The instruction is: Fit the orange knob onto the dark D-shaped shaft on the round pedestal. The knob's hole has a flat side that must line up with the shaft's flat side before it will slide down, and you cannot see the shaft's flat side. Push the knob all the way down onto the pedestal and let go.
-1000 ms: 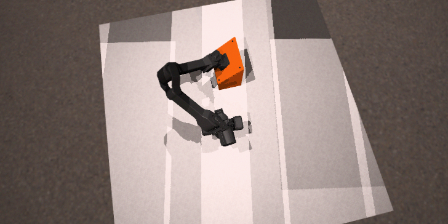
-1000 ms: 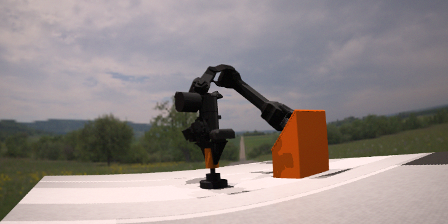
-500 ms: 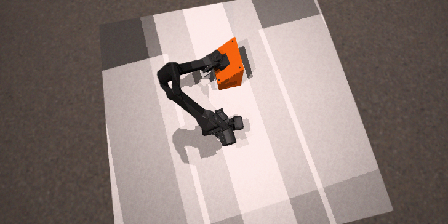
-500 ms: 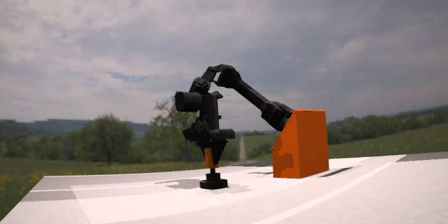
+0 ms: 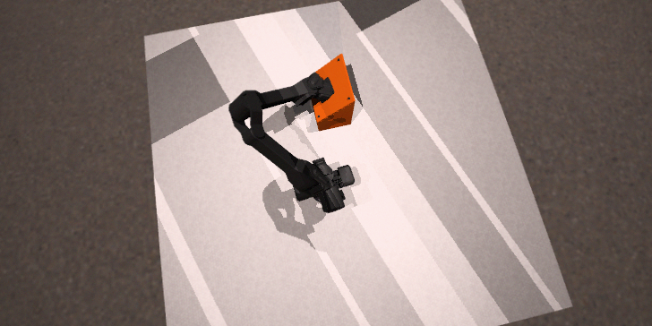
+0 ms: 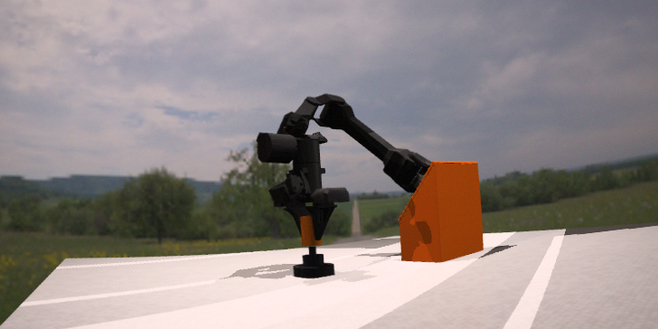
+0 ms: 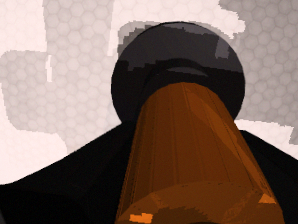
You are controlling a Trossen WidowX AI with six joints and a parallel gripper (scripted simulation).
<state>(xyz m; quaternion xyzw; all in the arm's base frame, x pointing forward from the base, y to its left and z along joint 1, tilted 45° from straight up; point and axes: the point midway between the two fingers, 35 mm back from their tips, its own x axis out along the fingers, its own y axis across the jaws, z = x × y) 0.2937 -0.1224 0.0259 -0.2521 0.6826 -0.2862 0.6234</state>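
Now: the orange knob 20 mm above my gripper tip. From my gripper tip the other things lie so: dark pedestal with shaft: 40 mm below.
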